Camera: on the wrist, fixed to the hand. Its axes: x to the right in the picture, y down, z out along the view.
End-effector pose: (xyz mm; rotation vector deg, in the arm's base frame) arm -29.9 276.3 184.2 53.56 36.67 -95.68
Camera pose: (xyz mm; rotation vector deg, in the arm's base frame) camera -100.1 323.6 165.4 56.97 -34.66 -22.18
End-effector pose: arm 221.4 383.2 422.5 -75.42 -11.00 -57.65
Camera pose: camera 151.8 365.0 470.9 -46.36 24.47 31.48
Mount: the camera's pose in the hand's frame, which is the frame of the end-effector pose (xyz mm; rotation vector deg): -0.9 -81.6 -29.4 22.67 -14.88 92.02
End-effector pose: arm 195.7 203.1 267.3 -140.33 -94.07 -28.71
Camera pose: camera 114.8 225.1 289.5 -147.09 27.66 20.58
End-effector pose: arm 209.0 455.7 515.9 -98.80 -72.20 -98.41
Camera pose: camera 126.9 473.9 494.8 -101.11 0.90 -15.66
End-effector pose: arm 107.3 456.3 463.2 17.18 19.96 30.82
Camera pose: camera 131.1 394.5 407.2 59.18 -7.45 113.83
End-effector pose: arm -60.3 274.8 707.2 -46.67 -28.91 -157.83
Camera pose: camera -98.7 338.3 662.3 -49.25 -11.80 -60.37
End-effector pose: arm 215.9 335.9 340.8 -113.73 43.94 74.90
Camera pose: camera 293.7 364.9 366.0 -32.71 138.79 105.26
